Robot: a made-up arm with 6 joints.
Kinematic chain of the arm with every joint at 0, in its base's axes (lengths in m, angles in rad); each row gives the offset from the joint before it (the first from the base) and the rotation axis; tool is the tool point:
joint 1: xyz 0 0 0.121 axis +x
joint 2: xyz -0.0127 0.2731 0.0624 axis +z
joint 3: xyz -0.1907 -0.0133 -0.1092 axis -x
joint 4: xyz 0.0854 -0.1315 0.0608 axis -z
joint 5: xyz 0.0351 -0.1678 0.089 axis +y
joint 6: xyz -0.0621 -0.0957 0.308 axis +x
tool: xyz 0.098 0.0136 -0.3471
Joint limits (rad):
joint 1: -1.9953..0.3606
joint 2: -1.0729..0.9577
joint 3: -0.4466..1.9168
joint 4: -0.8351..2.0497
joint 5: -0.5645..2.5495
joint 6: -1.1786..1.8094
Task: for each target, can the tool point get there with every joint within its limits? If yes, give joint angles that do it. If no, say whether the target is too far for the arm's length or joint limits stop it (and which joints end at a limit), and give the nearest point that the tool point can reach.
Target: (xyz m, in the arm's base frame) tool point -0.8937 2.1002 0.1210
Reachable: no: too far | nearest point -0.3481 0.9711 0.1210 | short by 1.254 m
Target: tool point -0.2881 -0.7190 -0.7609
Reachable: no: joint limits stop it (at a limit: joint 1, joint 3, joint 6) | nearest point -0.2355 -0.5809 -0.6501 | short by 0.185 m
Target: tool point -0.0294 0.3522 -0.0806
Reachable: yes | joints -0.7024 0.7723 0.4436 -0.5184 1.3623 1.2471
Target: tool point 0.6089 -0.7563 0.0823
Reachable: no: joint limits stop it (at a limit: joint 2, joint 3, joint 6) | nearest point 0.4214 -0.4371 0.0986 | short by 0.371 m
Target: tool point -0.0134 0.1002 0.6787
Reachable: yes | joints -0.2314 0.6140 0.9024 0.2890 0.0580 -0.7647
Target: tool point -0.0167 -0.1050 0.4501
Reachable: yes | joints -0.7322 0.6462 0.2279 0.7211 1.1626 -0.5085
